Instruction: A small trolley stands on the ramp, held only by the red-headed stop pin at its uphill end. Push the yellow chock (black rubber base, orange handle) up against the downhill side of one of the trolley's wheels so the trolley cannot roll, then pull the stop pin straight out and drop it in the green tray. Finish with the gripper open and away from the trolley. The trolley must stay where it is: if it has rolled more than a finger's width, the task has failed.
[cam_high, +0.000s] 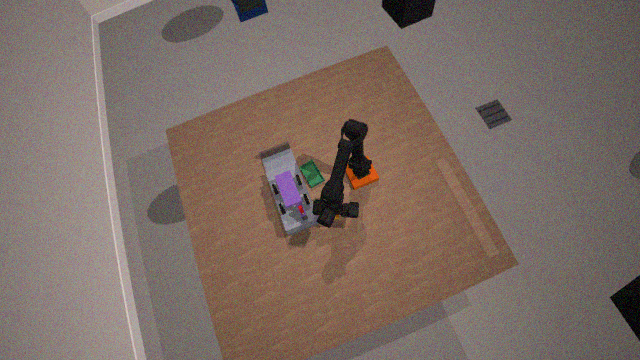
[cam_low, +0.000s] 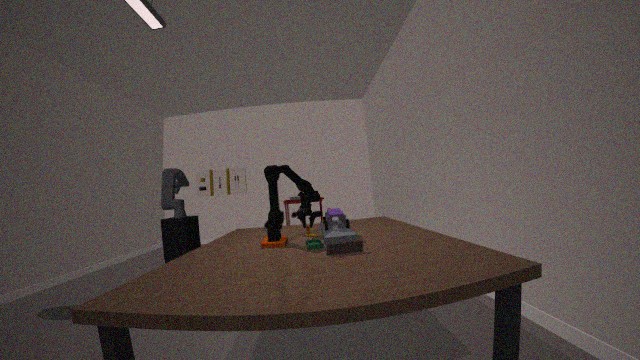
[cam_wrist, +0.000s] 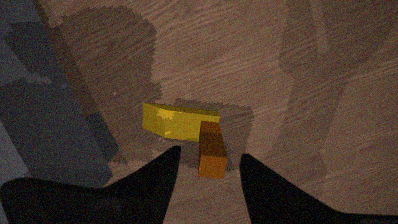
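The yellow chock lies 2 cm ahead of my gripper tip, 1 cm to the right of it and 3 cm below it. Also, from my gripper tip: red-headed stop pin 13 cm ahead, 6 cm to the right, 8 cm above; purple trolley 14 cm ahead, 16 cm to the right, 6 cm above.
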